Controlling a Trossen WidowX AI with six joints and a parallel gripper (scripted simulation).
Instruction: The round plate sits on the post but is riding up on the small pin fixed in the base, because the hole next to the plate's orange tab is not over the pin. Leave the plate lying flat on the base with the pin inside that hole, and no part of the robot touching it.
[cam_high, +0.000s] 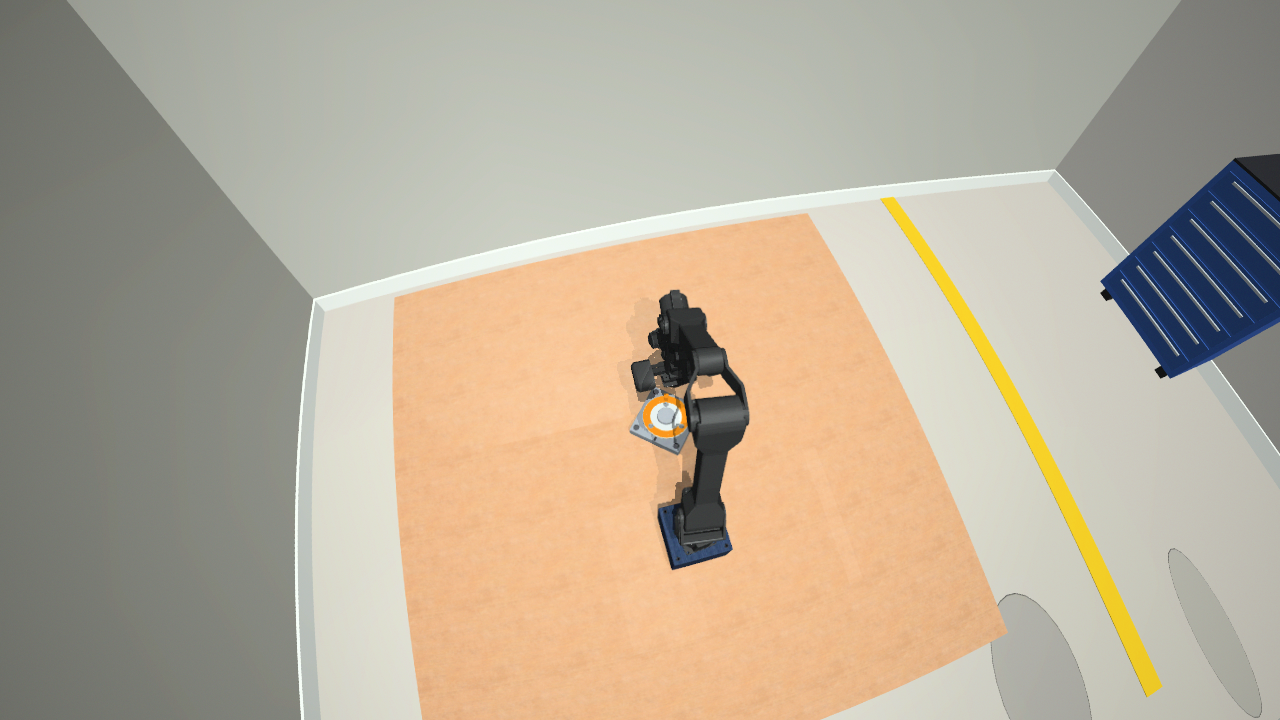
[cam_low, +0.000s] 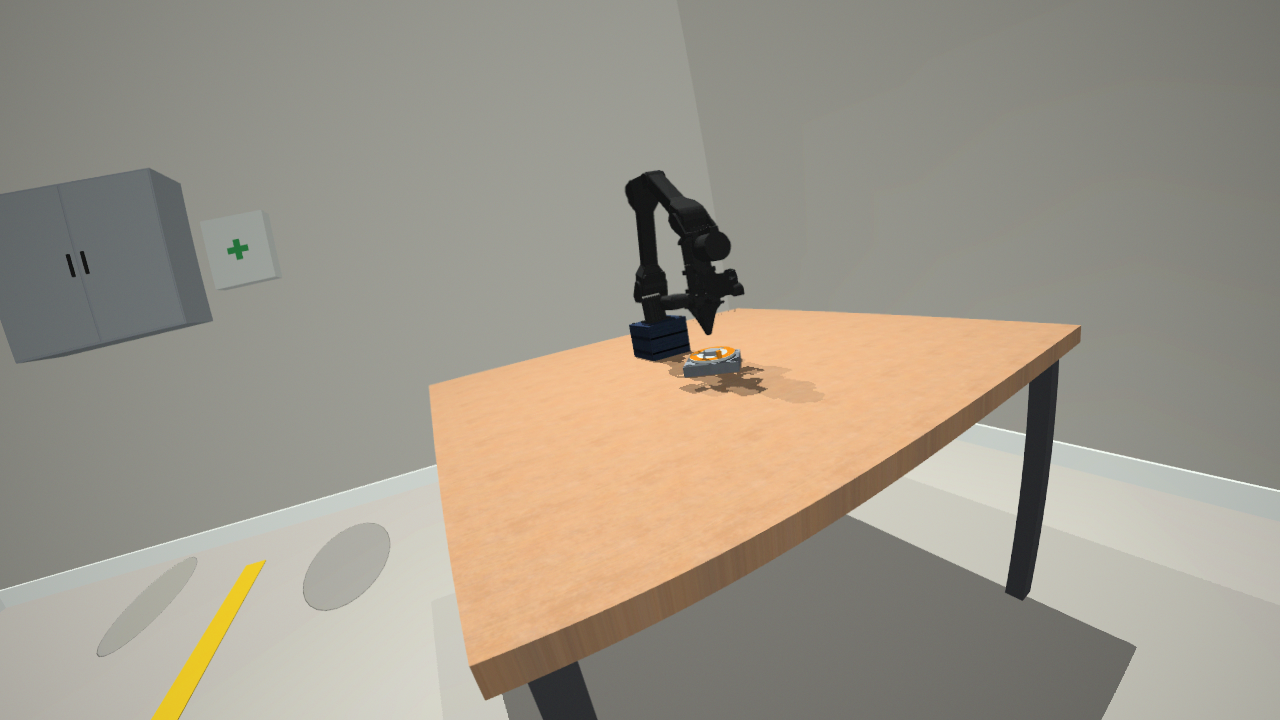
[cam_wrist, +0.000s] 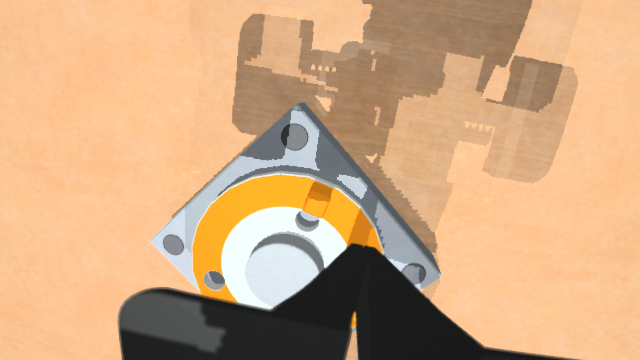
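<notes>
The round plate is 2 cm behind my gripper tip, 3 cm to the left of it and 5 cm below it.
</notes>
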